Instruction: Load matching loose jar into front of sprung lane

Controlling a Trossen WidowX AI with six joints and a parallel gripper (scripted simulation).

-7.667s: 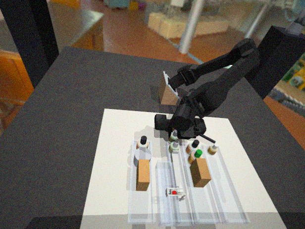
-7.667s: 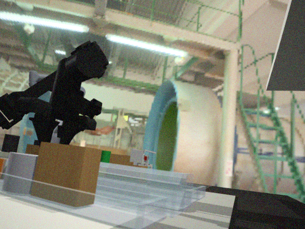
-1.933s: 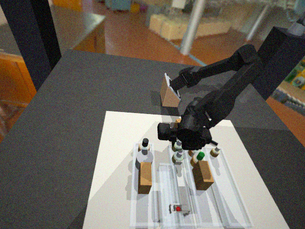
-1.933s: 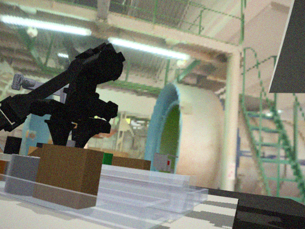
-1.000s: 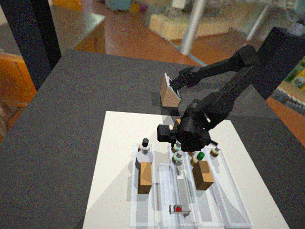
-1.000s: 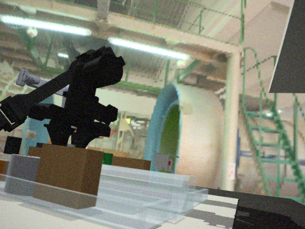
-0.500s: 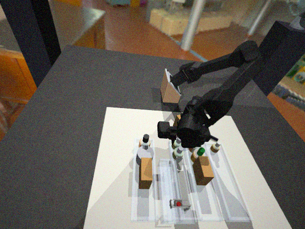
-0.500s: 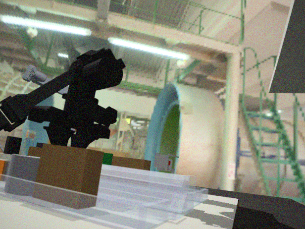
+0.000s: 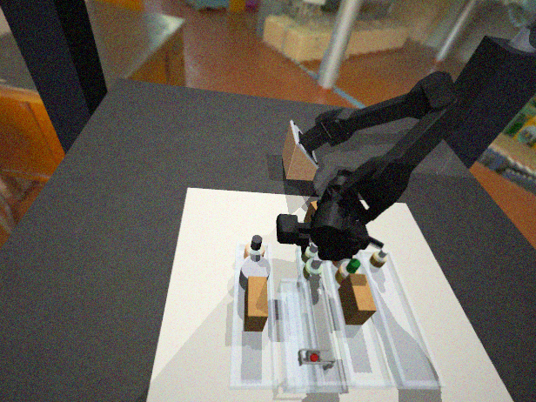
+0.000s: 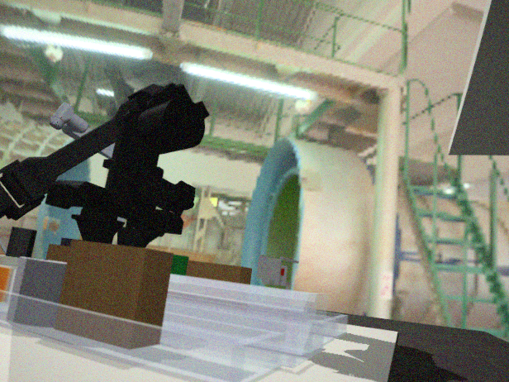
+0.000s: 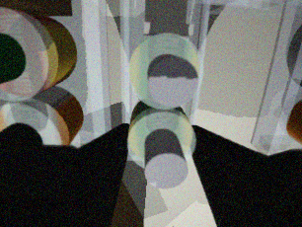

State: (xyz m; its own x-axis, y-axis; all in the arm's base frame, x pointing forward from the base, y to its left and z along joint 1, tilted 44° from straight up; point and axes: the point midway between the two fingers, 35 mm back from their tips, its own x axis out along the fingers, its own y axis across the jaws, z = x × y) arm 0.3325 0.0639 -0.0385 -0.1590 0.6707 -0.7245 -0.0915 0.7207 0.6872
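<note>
Right now my gripper tip is 14 cm short of the sprung lane, 2 cm above it and 1 cm to the left of it. From my gripper tip the other things lie so: red mark 23 cm ahead, 4 cm above, 2 cm to the right; then black rod 14 cm to the left, 11 cm behind, 3 cm below.
</note>
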